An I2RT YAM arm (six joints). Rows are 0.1 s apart.
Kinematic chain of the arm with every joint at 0, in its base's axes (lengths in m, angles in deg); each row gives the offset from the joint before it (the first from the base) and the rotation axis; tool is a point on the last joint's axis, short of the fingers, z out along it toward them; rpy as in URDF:
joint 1: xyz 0 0 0.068 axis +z
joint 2: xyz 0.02 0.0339 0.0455 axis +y
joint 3: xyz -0.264 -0.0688 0 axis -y
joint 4: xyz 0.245 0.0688 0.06 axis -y
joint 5: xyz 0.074 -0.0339 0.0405 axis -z
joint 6: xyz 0.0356 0 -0.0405 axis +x
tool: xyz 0 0 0 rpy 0 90 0
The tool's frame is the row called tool.
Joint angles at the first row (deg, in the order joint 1, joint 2, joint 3, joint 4, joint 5, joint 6):
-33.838, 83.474, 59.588, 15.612, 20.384, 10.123
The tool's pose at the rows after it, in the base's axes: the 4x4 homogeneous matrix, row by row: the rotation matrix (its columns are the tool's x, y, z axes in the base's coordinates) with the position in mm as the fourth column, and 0 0 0 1 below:
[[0.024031 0.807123 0.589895 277.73], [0.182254 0.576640 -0.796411 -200.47], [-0.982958 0.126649 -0.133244 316.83], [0 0 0 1]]
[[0.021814 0.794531 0.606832 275.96], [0.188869 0.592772 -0.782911 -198.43], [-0.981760 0.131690 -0.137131 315.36], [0 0 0 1]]
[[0.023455 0.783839 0.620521 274.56], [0.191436 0.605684 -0.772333 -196.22], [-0.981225 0.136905 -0.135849 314.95], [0 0 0 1]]
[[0.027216 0.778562 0.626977 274.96], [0.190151 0.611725 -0.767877 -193.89], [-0.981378 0.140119 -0.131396 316.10], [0 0 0 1]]
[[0.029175 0.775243 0.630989 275.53], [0.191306 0.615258 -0.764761 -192.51], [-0.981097 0.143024 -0.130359 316.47], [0 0 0 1]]
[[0.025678 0.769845 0.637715 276.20], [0.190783 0.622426 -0.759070 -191.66], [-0.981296 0.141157 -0.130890 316.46], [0 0 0 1]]
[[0.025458 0.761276 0.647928 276.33], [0.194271 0.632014 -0.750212 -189.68], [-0.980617 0.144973 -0.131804 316.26], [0 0 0 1]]
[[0.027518 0.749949 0.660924 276.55], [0.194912 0.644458 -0.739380 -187.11], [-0.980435 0.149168 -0.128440 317.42], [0 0 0 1]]
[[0.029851 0.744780 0.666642 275.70], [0.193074 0.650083 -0.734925 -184.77], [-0.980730 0.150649 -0.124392 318.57], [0 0 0 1]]
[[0.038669 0.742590 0.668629 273.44], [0.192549 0.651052 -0.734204 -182.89], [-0.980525 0.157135 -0.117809 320.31], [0 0 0 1]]
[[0.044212 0.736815 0.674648 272.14], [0.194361 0.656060 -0.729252 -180.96], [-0.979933 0.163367 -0.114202 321.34], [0 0 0 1]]
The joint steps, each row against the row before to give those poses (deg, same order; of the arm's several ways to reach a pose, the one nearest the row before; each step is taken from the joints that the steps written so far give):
-0.001, -0.576, -0.369, -0.057, -0.932, -0.060
-0.005, -0.585, -0.760, -0.001, -1.255, 0.185
0.089, -0.563, -0.620, 0.177, -0.898, 0.142
0.360, -0.275, -0.084, 0.083, -0.081, 0.090
0.245, -0.089, -0.017, -0.007, -0.045, 0.143
0.148, 0.001, 0.008, -0.024, -0.360, -0.151
0.241, -0.242, -0.232, -0.043, -0.537, 0.162
0.326, -0.350, -0.119, -0.004, -0.638, 0.095
0.246, -0.501, -0.256, 0.003, -0.162, -0.007
0.063, -0.723, -0.359, 0.032, -0.036, 0.260
0.134, -0.534, -0.288, -0.020, -0.307, 0.264

